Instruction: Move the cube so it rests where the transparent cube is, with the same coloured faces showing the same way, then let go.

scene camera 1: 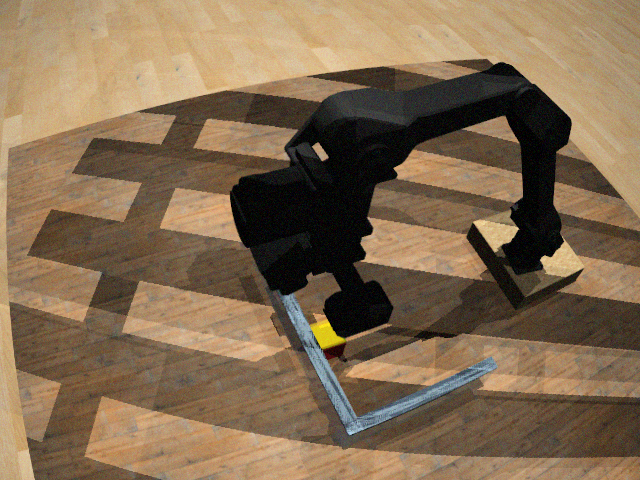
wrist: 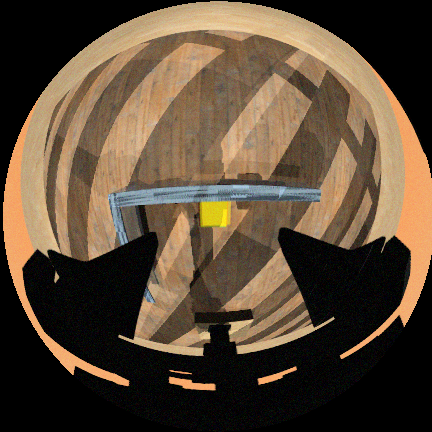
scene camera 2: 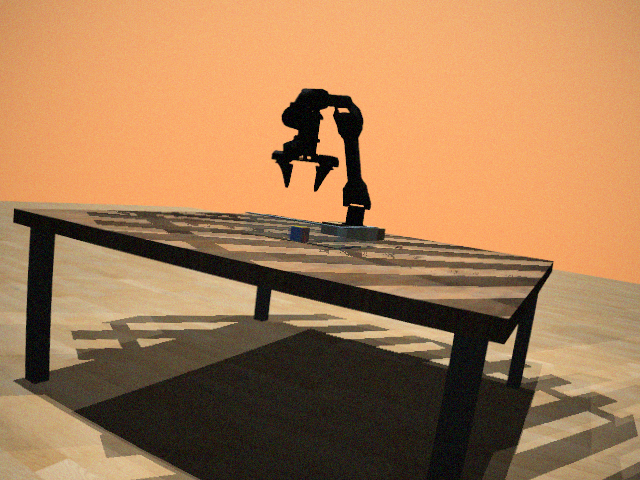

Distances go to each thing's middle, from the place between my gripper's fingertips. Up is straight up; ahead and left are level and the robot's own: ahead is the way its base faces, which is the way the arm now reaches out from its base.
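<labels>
Looking at the grey L-shaped rail (scene camera 2: 328,236), I find it 11 cm below my hand, 2 cm to the right of it and 10 cm behind it.
</labels>
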